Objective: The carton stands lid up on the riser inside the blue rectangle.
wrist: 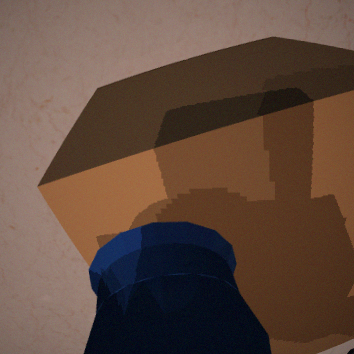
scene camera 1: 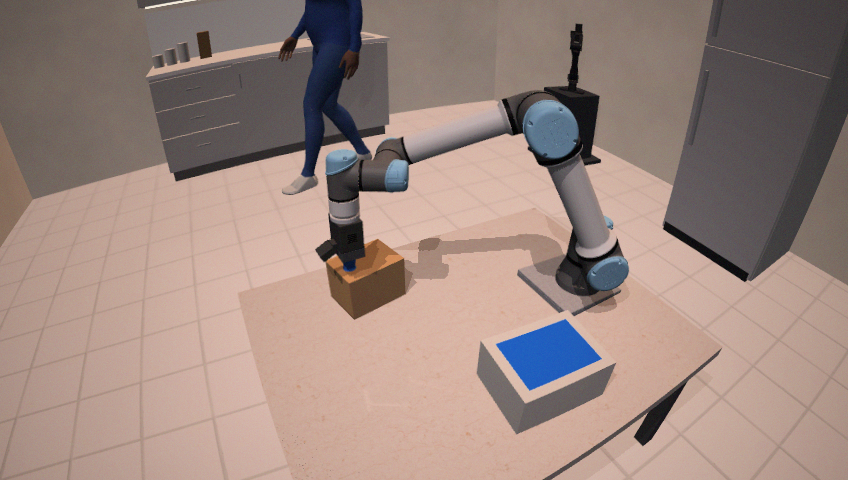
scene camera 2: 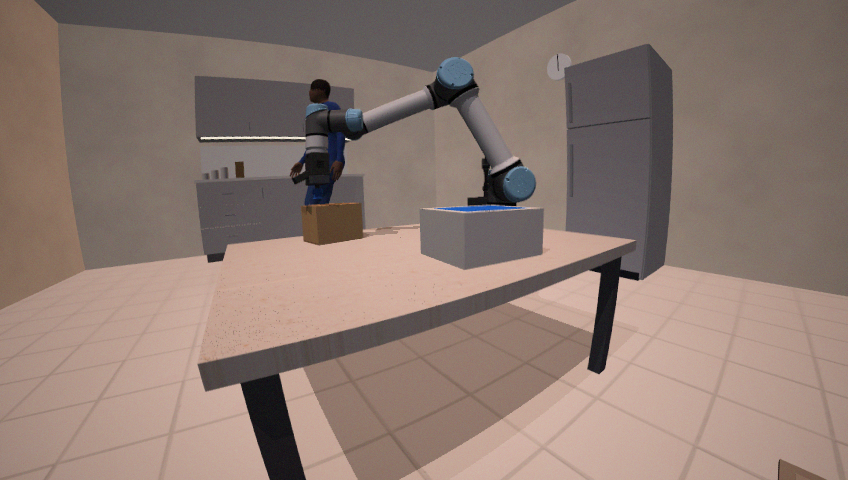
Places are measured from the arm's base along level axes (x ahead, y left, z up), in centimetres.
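Pixels of known places: end effector, tool point: [wrist: 163, 277] [scene camera 1: 349, 267] [scene camera 2: 317, 198]; arm's base, origin of the base link: [scene camera 1: 578, 281].
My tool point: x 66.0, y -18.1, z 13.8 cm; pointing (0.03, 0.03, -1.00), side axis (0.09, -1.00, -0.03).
Observation:
Ahead of a thing's pixels: the offset from my tool point to its top centre. Level surfaces: height alone.
A brown carton {dy -5.2, dx -5.6, dz -2.4 cm} [scene camera 1: 379, 291] [scene camera 2: 340, 223] [wrist: 210, 165] stands on the table at the far left in the scene views. My gripper, a blue suction cup [scene camera 1: 349, 266] [scene camera 2: 319, 193] [wrist: 162, 260], points down near the left part of the carton's top. It looks slightly above the top face and not attached; any gap is small and hard to see. The riser {dy +45.0, dx -32.0, dz -3.4 cm} [scene camera 1: 565, 404] [scene camera 2: 502, 240], a light grey block, stands apart from the carton, towards the right. The blue rectangle {dy +45.0, dx -32.0, dz -3.4 cm} [scene camera 1: 548, 354] [scene camera 2: 479, 208] lies on its top face and is bare.
The arm's base plate [scene camera 1: 547, 290] is fixed on the table {dz -15.4 cm} [scene camera 1: 368, 368] [scene camera 2: 333, 285], behind the riser. The carton is near the table's far left edge. A person in blue [scene camera 1: 330, 77] [scene camera 2: 337, 155] is behind the table, by the kitchen counter. A fridge [scene camera 1: 749, 148] [scene camera 2: 606, 178] stands at the right.

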